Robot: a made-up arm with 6 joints.
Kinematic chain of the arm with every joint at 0, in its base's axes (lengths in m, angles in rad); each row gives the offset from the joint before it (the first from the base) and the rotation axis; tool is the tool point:
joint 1: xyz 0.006 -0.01 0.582 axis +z
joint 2: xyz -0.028 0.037 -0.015 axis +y
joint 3: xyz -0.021 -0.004 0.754 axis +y
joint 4: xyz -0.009 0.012 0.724 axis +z
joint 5: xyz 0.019 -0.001 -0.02 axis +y
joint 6: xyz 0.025 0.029 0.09 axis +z
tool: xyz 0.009 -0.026 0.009
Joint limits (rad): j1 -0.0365..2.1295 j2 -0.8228..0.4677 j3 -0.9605..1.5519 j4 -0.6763..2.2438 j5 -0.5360..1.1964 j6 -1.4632..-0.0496
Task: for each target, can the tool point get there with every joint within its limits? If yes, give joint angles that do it. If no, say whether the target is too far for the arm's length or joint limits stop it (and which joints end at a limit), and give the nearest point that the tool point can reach.
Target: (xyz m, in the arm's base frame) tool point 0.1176 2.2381 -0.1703
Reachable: no: too far | nearest point 0.0558 0.9933 0.8685 | short by 1.622 m
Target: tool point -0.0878 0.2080 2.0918
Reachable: yes | joints 1.7713 0.0796 0.2075 0.1286 -0.2912 -0.7789
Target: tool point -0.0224 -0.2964 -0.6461
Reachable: no: joint limits stop it (at a limit: joint 1, joint 2, joint 3, joint 5, joint 6) | nearest point 0.8903 -0.0190 0.8405 | short by 1.766 m
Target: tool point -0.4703 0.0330 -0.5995
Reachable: no: joint limits stop it (at a limit: joint 1, joint 2, joint 3, joint 6) | nearest point -0.5214 0.7031 0.8409 | short by 1.589 m
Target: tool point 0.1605 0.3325 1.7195
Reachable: yes | joints 0.8212 -0.3349 1.3307 1.7173 0.2940 -0.1567
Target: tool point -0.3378 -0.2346 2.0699
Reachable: yes | joints 0.7501 -0.3083 0.1155 0.5111 0.1376 -0.8925
